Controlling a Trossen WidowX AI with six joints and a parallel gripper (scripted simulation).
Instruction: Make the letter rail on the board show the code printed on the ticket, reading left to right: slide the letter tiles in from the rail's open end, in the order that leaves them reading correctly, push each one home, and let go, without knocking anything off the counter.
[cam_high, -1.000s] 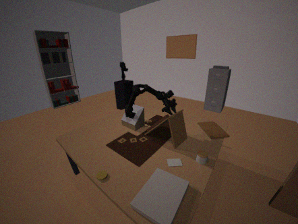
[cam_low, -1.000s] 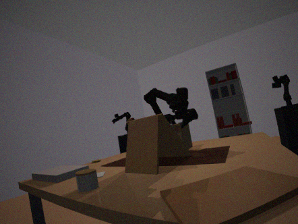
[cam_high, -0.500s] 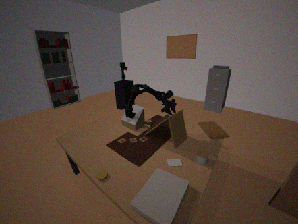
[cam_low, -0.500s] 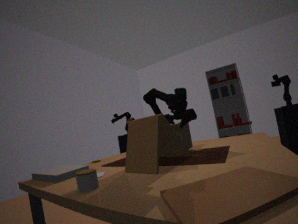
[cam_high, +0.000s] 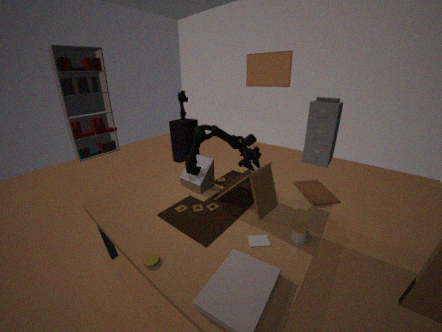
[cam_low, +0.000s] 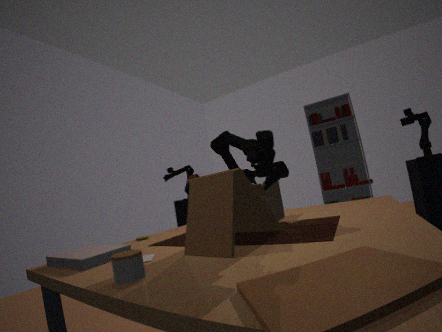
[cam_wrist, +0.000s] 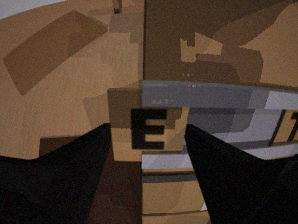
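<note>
My gripper tip is now 150 mm to the left of the tile marked t and 30 mm past it. From my gripper tip the other things lie so: tile marked e right at my gripper tip; dark mat 200 mm behind, 170 mm below, 150 mm to the right; white ticket 100 mm to the right, 80 mm behind, 70 mm below.
</note>
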